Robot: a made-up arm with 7 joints.
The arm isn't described. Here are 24 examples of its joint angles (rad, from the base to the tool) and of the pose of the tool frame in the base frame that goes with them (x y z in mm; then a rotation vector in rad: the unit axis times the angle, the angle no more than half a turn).
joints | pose
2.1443 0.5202 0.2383 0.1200 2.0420 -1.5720 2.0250 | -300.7 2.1 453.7 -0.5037 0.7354 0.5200
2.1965 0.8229 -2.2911 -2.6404 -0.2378 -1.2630 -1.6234 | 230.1 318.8 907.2 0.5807 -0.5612 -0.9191
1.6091 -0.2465 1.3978 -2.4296 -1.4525 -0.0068 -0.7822 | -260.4 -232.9 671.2 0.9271 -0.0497 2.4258
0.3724 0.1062 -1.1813 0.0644 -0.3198 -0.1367 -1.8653 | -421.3 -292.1 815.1 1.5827 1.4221 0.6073
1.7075 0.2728 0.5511 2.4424 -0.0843 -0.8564 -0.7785 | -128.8 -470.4 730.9 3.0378 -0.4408 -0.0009
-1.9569 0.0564 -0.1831 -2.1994 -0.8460 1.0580 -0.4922 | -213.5 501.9 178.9 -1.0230 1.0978 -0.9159
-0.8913 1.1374 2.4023 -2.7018 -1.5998 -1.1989 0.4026 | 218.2 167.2 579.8 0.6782 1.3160 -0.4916
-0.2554 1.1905 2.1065 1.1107 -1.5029 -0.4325 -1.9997 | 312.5 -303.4 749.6 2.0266 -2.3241 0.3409
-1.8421 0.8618 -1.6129 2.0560 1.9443 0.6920 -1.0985 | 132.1 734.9 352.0 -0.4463 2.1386 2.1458
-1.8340 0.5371 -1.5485 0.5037 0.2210 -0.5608 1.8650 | -360.6 435.1 182.5 -0.3028 -1.0775 -1.5279
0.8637 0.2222 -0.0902 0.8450 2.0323 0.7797 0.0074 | -147.2 -50.2 145.3 -1.4478 -1.5038 -1.9715
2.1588 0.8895 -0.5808 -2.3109 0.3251 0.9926 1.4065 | -77.0 304.4 1231.9 -1.3443 1.6132 1.3120
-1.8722 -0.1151 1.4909 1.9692 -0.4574 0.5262 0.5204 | 140.8 690.8 754.6 -0.3159 1.8431 0.9558
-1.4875 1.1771 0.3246 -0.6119 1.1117 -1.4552 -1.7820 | -267.3 215.8 610.5 0.9219 -2.4980 -1.0564
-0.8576 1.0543 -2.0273 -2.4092 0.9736 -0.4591 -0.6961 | 234.0 -398.1 418.3 1.4247 0.9025 1.1081
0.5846 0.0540 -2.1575 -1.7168 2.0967 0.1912 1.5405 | 172.9 -290.9 906.5 2.2799 -0.4082 -1.9027
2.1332 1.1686 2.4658 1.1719 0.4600 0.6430 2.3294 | 431.8 673.1 728.6 -0.9347 1.4338 -2.0592
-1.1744 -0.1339 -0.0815 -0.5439 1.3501 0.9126 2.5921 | -383.8 -180.1 745.4 -1.1972 0.6136 1.5896
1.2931 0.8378 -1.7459 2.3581 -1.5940 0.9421 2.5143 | -1.1 -327.8 938.6 -0.0265 0.0111 -0.1687
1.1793 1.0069 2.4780 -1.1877 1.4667 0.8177 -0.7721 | -173.0 366.9 743.0 2.5497 -1.2528 -0.4315
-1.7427 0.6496 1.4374 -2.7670 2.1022 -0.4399 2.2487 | -28.3 427.2 670.9 1.1581 1.1306 0.1056
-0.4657 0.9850 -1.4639 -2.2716 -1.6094 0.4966 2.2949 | -21.9 -367.4 349.8 1.6210 -1.2887 0.8263
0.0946 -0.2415 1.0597 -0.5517 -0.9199 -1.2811 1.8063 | 219.8 169.7 527.7 -0.8138 -0.6799 -1.8520
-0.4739 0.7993 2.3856 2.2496 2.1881 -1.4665 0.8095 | 453.9 -245.0 351.8 -1.8071 0.9208 2.2786
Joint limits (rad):
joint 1: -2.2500..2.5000
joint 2: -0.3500..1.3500
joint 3: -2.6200..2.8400
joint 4: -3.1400..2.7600
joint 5: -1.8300..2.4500
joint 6: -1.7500..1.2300
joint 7: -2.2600..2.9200
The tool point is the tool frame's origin. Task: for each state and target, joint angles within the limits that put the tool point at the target. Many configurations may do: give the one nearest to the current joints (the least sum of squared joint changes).
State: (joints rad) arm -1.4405 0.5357 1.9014 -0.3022 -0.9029 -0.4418 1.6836
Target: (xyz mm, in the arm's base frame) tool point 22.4 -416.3 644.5
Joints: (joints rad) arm -1.2797 1.2467 1.8888 -0.5712 -0.9960 -0.5950 1.6023
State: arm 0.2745 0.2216 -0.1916 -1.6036 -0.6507 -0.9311 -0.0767
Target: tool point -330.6 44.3 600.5
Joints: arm 0.2441 0.4824 0.5261 -1.2980 -0.6382 -0.9623 -0.2249
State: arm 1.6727 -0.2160 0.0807 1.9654 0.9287 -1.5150 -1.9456
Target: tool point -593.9 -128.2 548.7
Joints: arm 1.4304 -0.3500 -0.3275 1.5215 1.1728 -1.3574 -2.0671
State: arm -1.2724 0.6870 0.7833 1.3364 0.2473 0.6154 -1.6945
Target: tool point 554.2 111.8 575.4
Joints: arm -1.1791 0.5846 1.4231 1.5098 -0.0115 0.7329 -1.7225
